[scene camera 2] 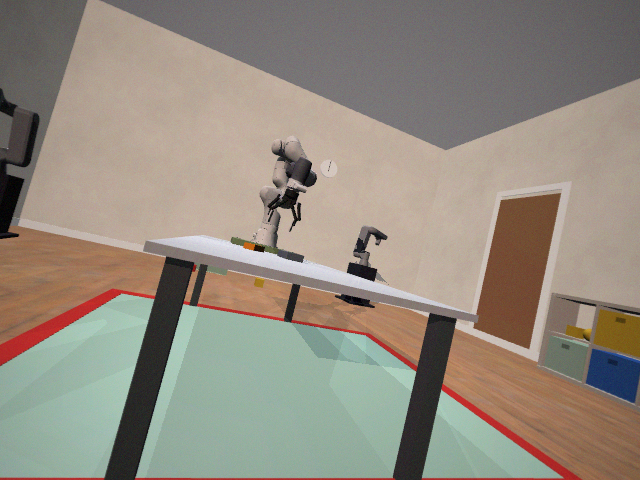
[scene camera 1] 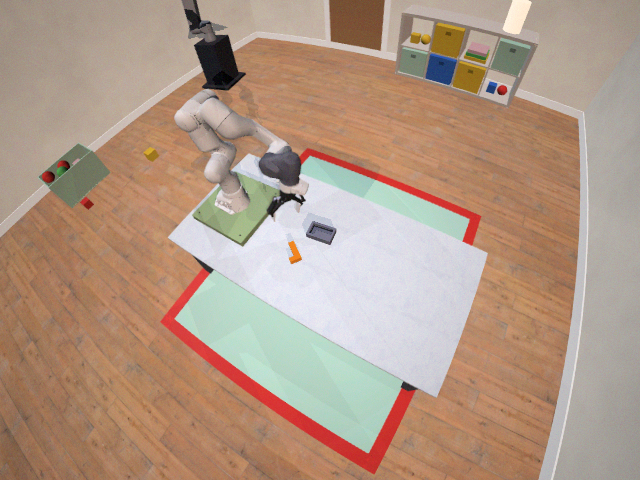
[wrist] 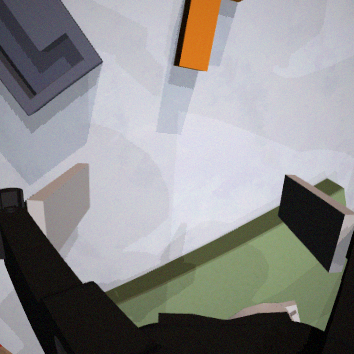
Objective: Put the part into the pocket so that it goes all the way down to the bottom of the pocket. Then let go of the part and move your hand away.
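Observation:
The orange L-shaped part (scene camera 1: 295,254) (scene camera 2: 252,246) (wrist: 201,35) lies on the table, apart from the pocket block; the wrist view cuts off its far end. The dark grey block (scene camera 1: 318,239) (scene camera 2: 290,256) (wrist: 62,84) with the L-shaped pocket rests on the table beside it, partly cut off in the wrist view. The pocket shows no part in it. My gripper (scene camera 1: 286,210) (scene camera 2: 280,224) (wrist: 187,190) is wide open and empty. It hangs above the table between the arm's base and the block, on the base side of both the part and the block.
The green base plate (scene camera 1: 242,230) (wrist: 220,270) under the arm's foot lies close to the gripper, at one end of the white table (scene camera 1: 382,289) (scene camera 2: 330,279). A second robot on a black stand (scene camera 1: 216,56) (scene camera 2: 361,271) and a shelf unit with bins stand away from the table.

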